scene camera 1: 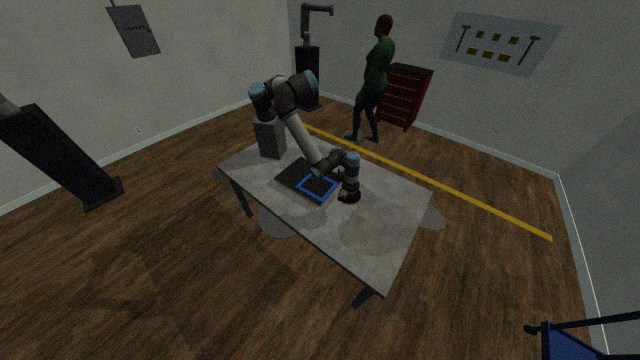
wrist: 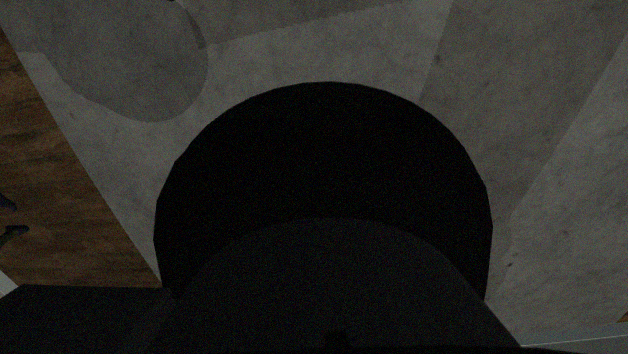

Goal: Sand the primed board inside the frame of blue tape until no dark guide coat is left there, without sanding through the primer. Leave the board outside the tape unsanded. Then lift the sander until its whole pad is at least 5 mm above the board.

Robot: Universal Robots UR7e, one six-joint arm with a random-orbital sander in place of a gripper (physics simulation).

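Places are measured from the arm's base along level axes (x ahead, y up, z right), in centimetres.
Pixels of known places: arm's base, origin of its link: (scene camera 1: 267,114).
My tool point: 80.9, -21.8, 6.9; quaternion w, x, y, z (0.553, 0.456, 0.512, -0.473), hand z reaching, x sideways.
Observation:
For each thing: its middle in the pictures, then the offset to it from my tool point, as dx, dy, dz. "pt": a spot on its surface instead. Level surfaces: height alone.
- primed board, a spot on its surface: (scene camera 1: 290,175) pt -45.8, -8.7, +5.6
- grey table, height of its surface: dy -13.0
- blue tape, a spot on its surface: (scene camera 1: 310,194) pt -23.2, -8.7, +8.8
The primed board (scene camera 1: 290,175) lies on the grey table (scene camera 1: 380,225) (wrist: 280,55) in front of the arm's base and looks dark. A frame of blue tape (scene camera 1: 310,194) is on its right part in the scene view. The surface inside the tape looks dark there; fine detail is too dim to tell. My sander (scene camera 1: 349,195) (wrist: 322,155) is over the table to the right of the board, beside the taped area and apart from it. Its pad's height is hard to judge. In the wrist view the dark sander covers the middle, and the tape does not show. The sander has no fingers.
The arm stands on a grey block (scene camera 1: 270,140) at the table's back left. A person in green (scene camera 1: 381,60) stands behind the table, beyond the yellow floor line (scene camera 1: 430,180), near a red tool cabinet (scene camera 1: 404,95). Another arm stands on a black pedestal (scene camera 1: 307,60).

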